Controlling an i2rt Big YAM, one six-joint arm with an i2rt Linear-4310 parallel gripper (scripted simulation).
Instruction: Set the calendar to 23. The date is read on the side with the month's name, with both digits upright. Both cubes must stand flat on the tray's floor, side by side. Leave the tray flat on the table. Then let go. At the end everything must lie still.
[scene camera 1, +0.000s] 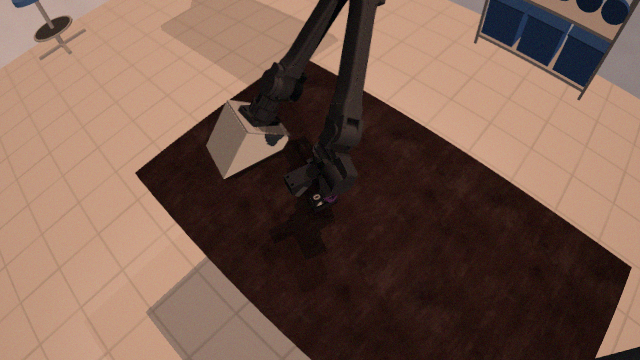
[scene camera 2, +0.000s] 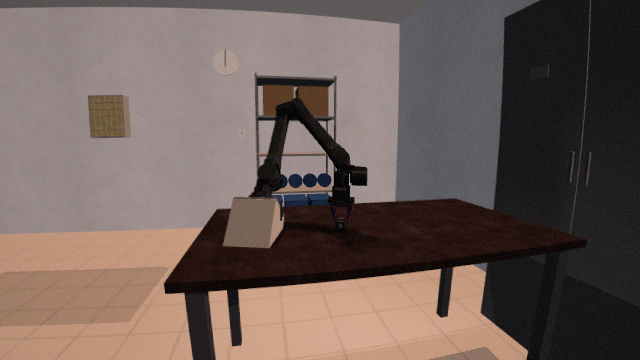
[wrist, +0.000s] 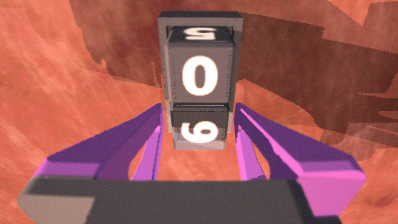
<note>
In view: the gripper (wrist: 198, 111) and a dark tray (wrist: 234, 23).
</note>
